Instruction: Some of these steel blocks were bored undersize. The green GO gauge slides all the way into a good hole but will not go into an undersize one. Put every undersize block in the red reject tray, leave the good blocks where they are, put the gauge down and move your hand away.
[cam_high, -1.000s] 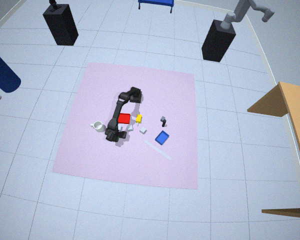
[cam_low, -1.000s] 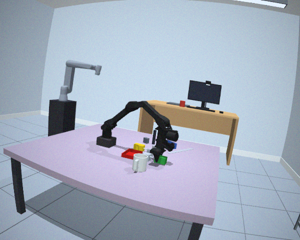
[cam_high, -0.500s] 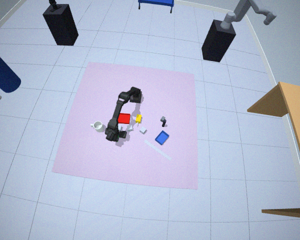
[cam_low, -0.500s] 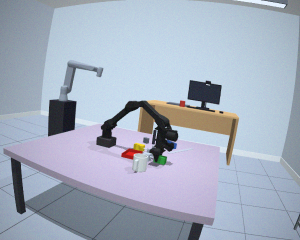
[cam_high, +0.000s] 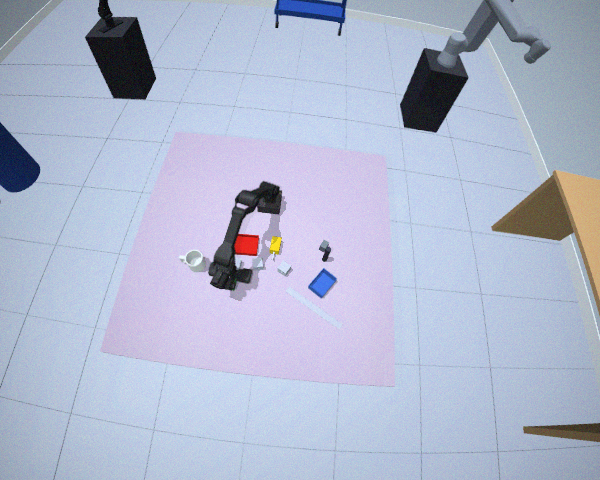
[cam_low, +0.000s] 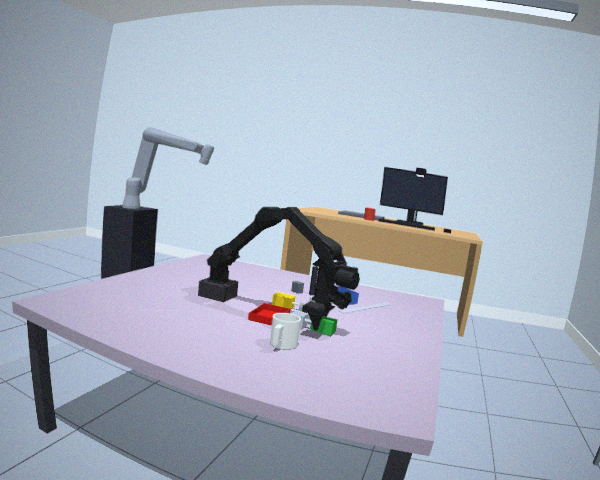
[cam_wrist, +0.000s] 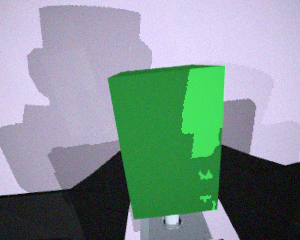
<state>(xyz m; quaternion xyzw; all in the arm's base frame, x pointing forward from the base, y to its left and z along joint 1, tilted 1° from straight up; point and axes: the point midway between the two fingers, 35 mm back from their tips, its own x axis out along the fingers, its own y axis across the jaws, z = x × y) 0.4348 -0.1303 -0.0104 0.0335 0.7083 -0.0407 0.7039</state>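
Right now the green GO gauge is 10 mm behind my gripper tip and 20 mm above it. From my gripper tip the other things lie so: red reject tray 180 mm behind, 30 mm to the left; then steel block 70 mm behind, 10 mm to the left, 10 mm above; then white mug 60 mm behind, 190 mm to the right, 30 mm above.
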